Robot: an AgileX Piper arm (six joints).
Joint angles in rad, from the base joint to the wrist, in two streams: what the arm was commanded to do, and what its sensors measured. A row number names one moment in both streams.
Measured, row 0:
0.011 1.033 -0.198 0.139 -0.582 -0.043
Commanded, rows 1 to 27:
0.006 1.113 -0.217 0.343 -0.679 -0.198
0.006 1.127 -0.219 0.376 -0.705 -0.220
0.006 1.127 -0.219 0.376 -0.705 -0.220
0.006 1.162 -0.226 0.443 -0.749 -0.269
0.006 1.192 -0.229 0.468 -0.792 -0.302
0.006 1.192 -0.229 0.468 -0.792 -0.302
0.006 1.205 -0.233 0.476 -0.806 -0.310
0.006 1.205 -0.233 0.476 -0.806 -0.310
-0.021 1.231 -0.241 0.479 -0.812 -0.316
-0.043 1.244 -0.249 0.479 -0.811 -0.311
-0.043 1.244 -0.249 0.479 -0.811 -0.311
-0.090 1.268 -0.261 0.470 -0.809 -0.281
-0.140 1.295 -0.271 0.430 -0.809 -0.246
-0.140 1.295 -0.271 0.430 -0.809 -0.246
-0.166 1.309 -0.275 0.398 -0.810 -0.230
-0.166 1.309 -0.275 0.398 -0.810 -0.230
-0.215 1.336 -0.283 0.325 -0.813 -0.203
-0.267 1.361 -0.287 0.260 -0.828 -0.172
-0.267 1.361 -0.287 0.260 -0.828 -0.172
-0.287 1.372 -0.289 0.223 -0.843 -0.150
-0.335 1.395 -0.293 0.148 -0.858 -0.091
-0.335 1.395 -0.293 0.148 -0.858 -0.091
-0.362 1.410 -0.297 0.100 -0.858 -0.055
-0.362 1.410 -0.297 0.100 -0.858 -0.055
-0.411 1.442 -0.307 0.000 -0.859 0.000
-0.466 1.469 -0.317 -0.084 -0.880 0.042
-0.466 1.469 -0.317 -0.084 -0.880 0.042
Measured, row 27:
-0.402 1.439 -0.296 0.048 -0.839 -0.027
